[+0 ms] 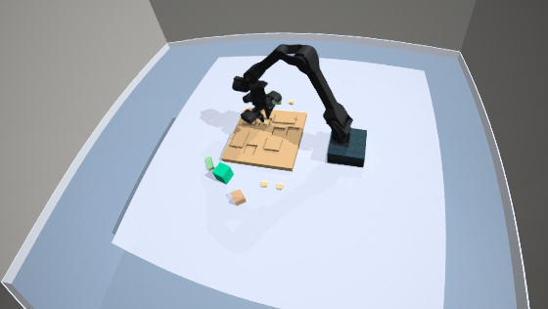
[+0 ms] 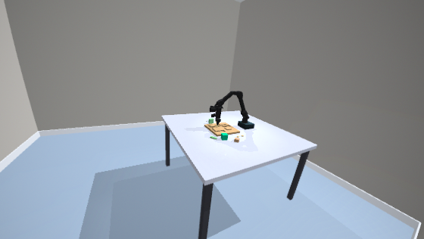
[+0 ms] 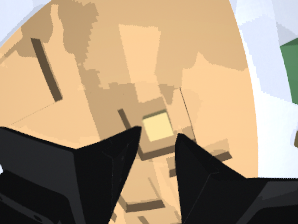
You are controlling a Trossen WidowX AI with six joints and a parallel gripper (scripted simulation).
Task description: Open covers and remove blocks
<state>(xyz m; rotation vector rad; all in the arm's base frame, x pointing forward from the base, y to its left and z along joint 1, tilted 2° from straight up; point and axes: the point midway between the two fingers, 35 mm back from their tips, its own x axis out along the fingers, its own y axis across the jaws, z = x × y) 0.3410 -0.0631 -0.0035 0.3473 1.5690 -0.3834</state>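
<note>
My gripper tip is 2 cm past the tan puzzle board, 5 cm to the right of it and 1 cm above it. From my gripper tip the other things lie so: tan cube: 2 cm behind, 37 cm to the left, 2 cm below; then light green bar: 17 cm ahead, 25 cm to the left, 3 cm below; then green cube: 7 cm ahead, 29 cm to the left.
</note>
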